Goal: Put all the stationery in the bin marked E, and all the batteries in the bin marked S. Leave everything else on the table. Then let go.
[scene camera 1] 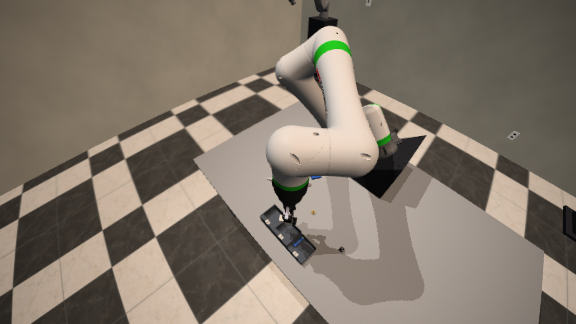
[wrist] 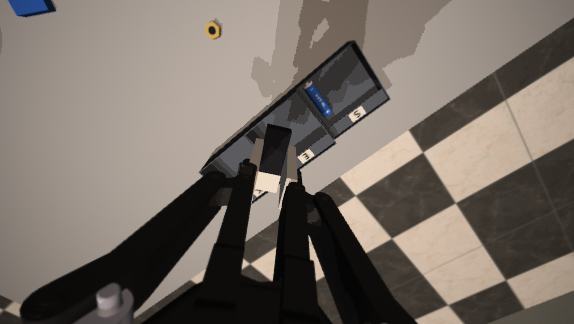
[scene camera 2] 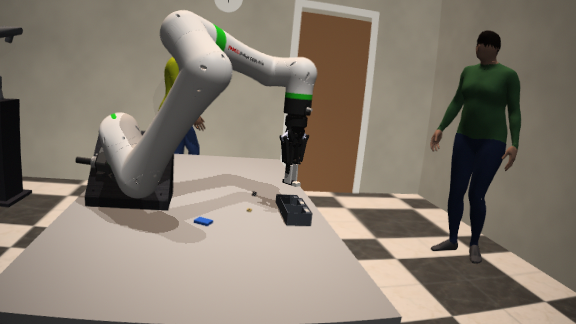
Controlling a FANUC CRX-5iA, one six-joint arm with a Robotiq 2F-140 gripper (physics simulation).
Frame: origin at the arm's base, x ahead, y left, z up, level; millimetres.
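Seen in the pictures: gripper, fingertip midpoint: [wrist: 273,155] [scene camera 2: 290,182]; arm's base, origin of the base link: [scene camera 1: 382,152].
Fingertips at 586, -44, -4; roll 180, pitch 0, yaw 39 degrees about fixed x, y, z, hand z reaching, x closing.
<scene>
Offsets run from my fingertips to a thing's top centre, as dx, dy, dz. "*": to the spot under its first point.
My gripper [scene camera 1: 288,218] [scene camera 2: 290,180] [wrist: 273,155] is shut on a black block with a white end @[+3, -4, +7] [wrist: 276,149], which looks like an eraser. It holds the block above the dark three-compartment tray @[+18, +9, -72] [scene camera 1: 309,257] [scene camera 2: 298,220] [wrist: 370,70], apart from it. In the wrist view the block overlaps the middle bin, marked E @[* +32, +39, -111] [wrist: 312,125], and the end bin, whose label is partly hidden. A blue battery @[+4, +65, -97] [scene camera 1: 298,242] [wrist: 318,100] lies in the bin marked S @[* +12, +112, -111] [wrist: 350,80], beside the divider to bin E.
A blue block @[-291, -129, -108] [scene camera 1: 316,177] [scene camera 2: 203,221] [wrist: 31,6], a yellow hex nut @[-136, +9, -110] [scene camera 1: 313,212] [scene camera 2: 249,210] [wrist: 212,30] and a black die @[-108, +202, -102] [scene camera 1: 342,249] [scene camera 2: 254,193] lie on the table. The tray is near the table edge. A person in green [scene camera 2: 487,100] stands beyond it.
</scene>
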